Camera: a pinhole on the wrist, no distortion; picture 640 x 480 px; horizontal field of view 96.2 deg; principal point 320.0 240.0 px. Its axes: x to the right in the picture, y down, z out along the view. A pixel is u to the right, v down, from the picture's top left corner.
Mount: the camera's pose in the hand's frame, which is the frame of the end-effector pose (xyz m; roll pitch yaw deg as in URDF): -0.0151 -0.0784 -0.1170 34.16 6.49 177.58
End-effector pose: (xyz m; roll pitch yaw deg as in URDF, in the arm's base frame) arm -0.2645 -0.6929 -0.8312 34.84 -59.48 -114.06
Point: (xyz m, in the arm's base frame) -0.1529 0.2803 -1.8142
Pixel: outside the picture
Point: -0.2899 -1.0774 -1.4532
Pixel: behind the camera
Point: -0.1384 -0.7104 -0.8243
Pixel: 314.7 38.5
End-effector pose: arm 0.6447 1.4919 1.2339 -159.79 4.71 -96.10
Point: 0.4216 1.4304 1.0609
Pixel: 219.2 91.2
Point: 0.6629 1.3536 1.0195
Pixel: 140.7 298.3
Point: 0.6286 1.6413 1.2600
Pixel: 571.5 199.5
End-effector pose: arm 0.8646 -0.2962 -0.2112 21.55 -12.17 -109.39
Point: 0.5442 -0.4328 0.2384
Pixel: 56.1 437.2
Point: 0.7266 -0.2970 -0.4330
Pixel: behind the camera
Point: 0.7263 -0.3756 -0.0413
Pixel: 84.4 377.0
